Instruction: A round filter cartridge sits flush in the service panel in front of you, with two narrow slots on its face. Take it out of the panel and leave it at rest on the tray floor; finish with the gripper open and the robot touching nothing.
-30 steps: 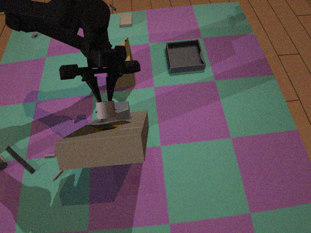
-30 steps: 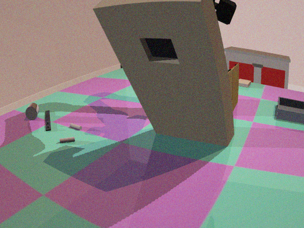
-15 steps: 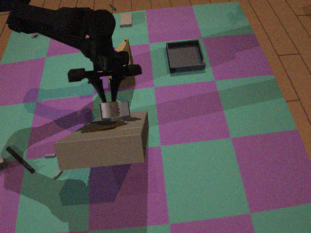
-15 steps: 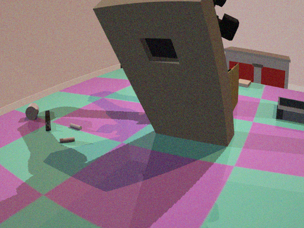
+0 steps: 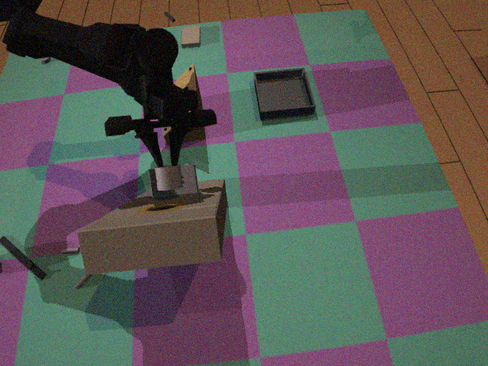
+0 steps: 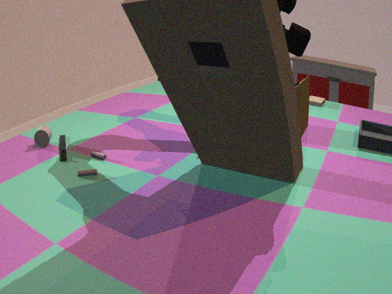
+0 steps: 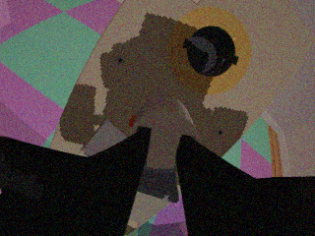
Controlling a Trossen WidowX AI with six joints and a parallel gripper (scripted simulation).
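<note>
Now: the round filter cartridge 1 cm below my gripper tip and 1 cm ahead of it. Round my gripper tip: beige block: 64 cm behind, 21 cm below, 6 cm to the right; tan service panel box: 5 cm below, 5 cm ahead; dark grey tray: 37 cm behind, 23 cm to the left, 21 cm below.
</note>
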